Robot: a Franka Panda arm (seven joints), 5 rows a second.
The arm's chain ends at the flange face. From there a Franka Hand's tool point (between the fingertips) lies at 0.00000 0.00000 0.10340 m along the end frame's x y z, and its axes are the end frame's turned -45 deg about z.
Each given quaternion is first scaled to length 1.
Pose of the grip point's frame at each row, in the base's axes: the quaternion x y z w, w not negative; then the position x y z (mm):
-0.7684, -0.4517, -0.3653, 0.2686, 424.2, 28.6, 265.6
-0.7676, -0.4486, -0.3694, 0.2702, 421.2, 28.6, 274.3
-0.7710, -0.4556, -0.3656, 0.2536, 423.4, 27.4, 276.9
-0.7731, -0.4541, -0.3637, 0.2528, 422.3, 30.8, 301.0
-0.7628, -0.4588, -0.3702, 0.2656, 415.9, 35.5, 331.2
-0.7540, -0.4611, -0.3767, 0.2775, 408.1, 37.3, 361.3
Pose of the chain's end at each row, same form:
-0.8827, -0.1233, -0.2347, 0.3879, 391.2, -48.2, 326.5
-0.8809, -0.1207, -0.2379, 0.3910, 387.6, -48.6, 334.4
-0.8867, -0.1259, -0.2407, 0.3742, 389.0, -47.5, 339.4
-0.8880, -0.1237, -0.2393, 0.3727, 387.9, -43.8, 363.8
-0.8803, -0.1320, -0.2404, 0.3871, 382.7, -41.5, 391.7
-0.8730, -0.1375, -0.2418, 0.4005, 375.8, -41.9, 419.4

